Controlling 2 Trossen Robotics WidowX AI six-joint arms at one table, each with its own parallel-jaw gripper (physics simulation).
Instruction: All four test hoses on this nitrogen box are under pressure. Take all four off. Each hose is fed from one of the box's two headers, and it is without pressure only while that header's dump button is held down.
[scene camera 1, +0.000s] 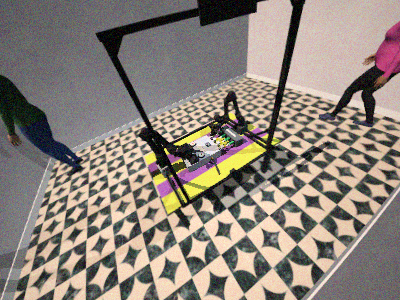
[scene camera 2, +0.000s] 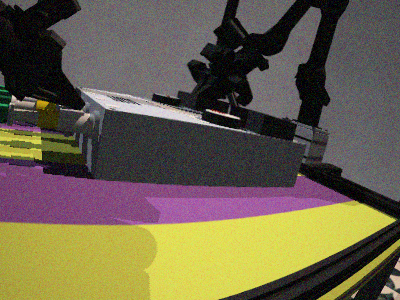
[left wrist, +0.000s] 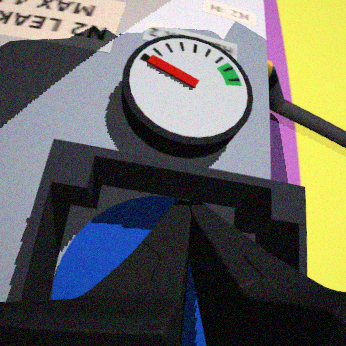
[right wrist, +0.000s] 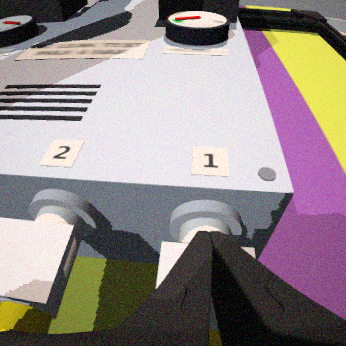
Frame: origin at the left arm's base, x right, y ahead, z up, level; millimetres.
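Seen in the pictures: left gripper, between the fingertips: (scene camera 2: 188, 102) (left wrist: 186, 211) (right wrist: 28, 11); right gripper, between the fingertips: (scene camera 1: 209, 136) (scene camera 2: 82, 107) (right wrist: 207, 240); left arm's base, origin of its link: (scene camera 1: 163, 164) (scene camera 2: 307, 125); right arm's base, origin of its link: (scene camera 1: 241, 124).
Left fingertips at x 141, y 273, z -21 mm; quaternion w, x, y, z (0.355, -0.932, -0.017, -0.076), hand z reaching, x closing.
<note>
Pixels of each thing's top centre, then the offset from my left fingertips to it. "*": a spot on its surface instead.
- blue dump button, centre of its top: (left wrist: 159, 296) dx -10, dy -29, dz -3 mm
- round gauge, a spot on its surface: (left wrist: 187, 90) * dx +2, dy +50, dz +4 mm
- port 1, a spot on its surface: (right wrist: 171, 255) * dx -149, dy +292, dz -20 mm
- port 2, a spot on its surface: (right wrist: 31, 250) * dx -98, dy +291, dz -14 mm
- dark rod with an orange tip, a spot on its surface: (left wrist: 309, 117) (scene camera 1: 215, 165) * dx +135, dy +100, dz -77 mm
- grey block, a spot on its surface: (scene camera 1: 236, 137) * dx +63, dy +450, dz -10 mm
- second gauge, a spot on its surface: (right wrist: 197, 20) * dx -184, dy +91, dz +4 mm
The grey nitrogen box (scene camera 1: 205, 150) (scene camera 2: 193, 149) (right wrist: 165, 113) lies on the yellow and purple table. My left gripper (left wrist: 186, 211) (scene camera 1: 192, 152) (scene camera 2: 232, 103) is shut and empty, with its tips on the blue dump button (left wrist: 99, 247) inside a dark guard. Just beyond the button, a round gauge (left wrist: 187, 90) shows its red needle far from the green mark. My right gripper (right wrist: 207, 240) (scene camera 1: 214, 131) is shut and empty, with its tips at the white fitting of port 1 (right wrist: 171, 255). The fitting of port 2 (right wrist: 31, 250) stands to its left. Green and yellow hoses (scene camera 1: 224, 140) run from the box's ports.
A dark rod with an orange tip (left wrist: 309, 117) (scene camera 1: 215, 165) juts from the box's side. A grey block (scene camera 1: 236, 137) lies past the hoses. A second gauge (right wrist: 197, 20) sits at the box's far edge. A black gantry post (scene camera 1: 279, 98) stands at the table's corner.
</note>
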